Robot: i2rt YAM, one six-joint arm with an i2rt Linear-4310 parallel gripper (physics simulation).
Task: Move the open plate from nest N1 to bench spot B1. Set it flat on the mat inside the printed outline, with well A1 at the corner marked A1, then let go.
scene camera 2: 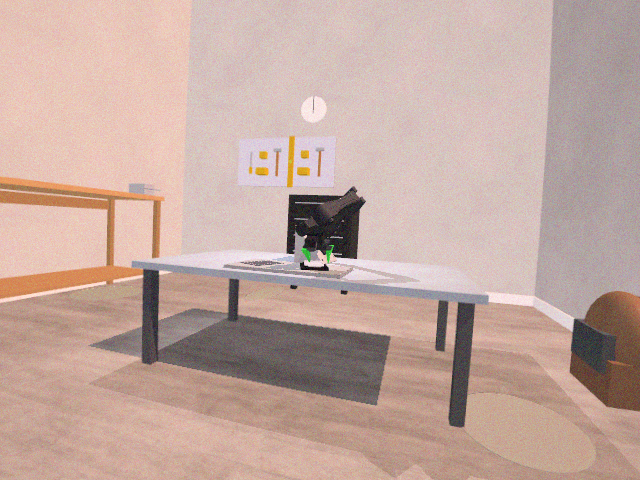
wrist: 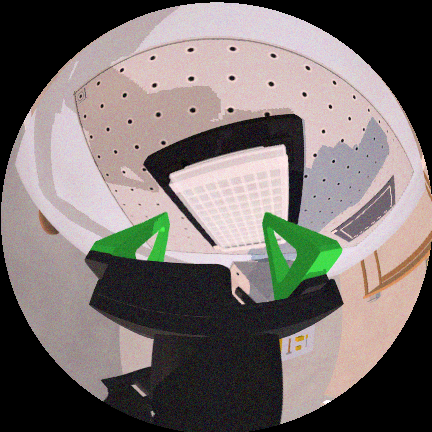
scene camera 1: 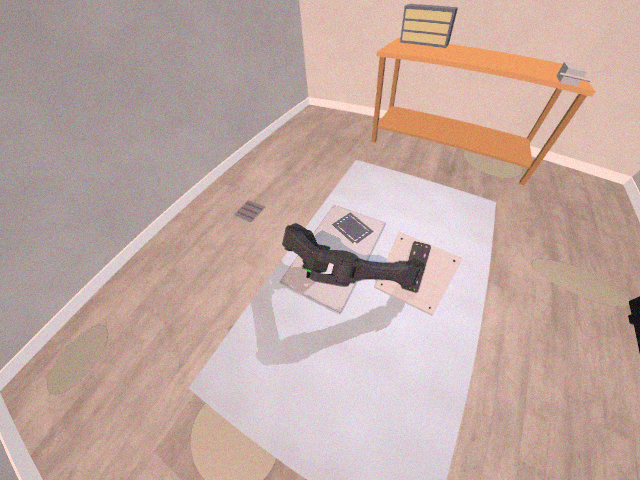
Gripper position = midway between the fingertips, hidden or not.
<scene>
My gripper (wrist: pixel 215 217) is open and touches a white well plate (wrist: pixel 227 194). Further things: a black holder (wrist: pixel 286 129).
</scene>
